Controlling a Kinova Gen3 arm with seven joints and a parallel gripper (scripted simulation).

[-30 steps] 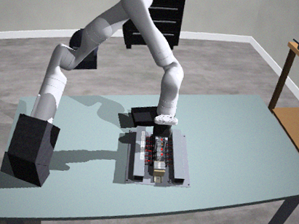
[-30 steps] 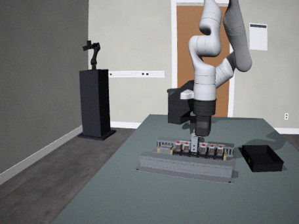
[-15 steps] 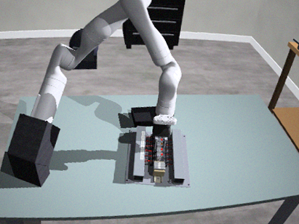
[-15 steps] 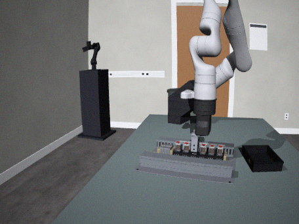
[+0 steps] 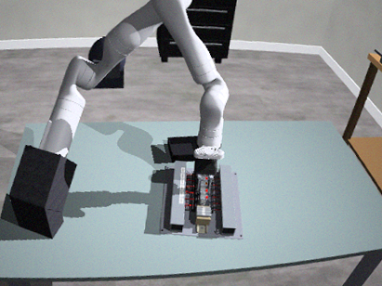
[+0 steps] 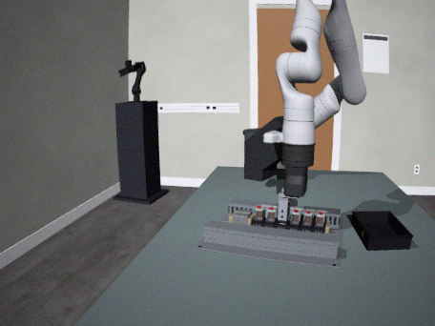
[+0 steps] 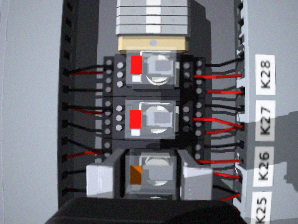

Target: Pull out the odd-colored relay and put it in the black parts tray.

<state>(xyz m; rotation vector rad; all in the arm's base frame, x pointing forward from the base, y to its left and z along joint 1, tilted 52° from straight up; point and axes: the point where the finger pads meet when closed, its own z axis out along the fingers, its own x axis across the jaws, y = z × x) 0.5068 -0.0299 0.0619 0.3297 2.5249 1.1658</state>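
The relay lies 1 cm below my hand. Round my hand: black parts tray 3 cm behind, 25 cm to the left, 5 cm below.
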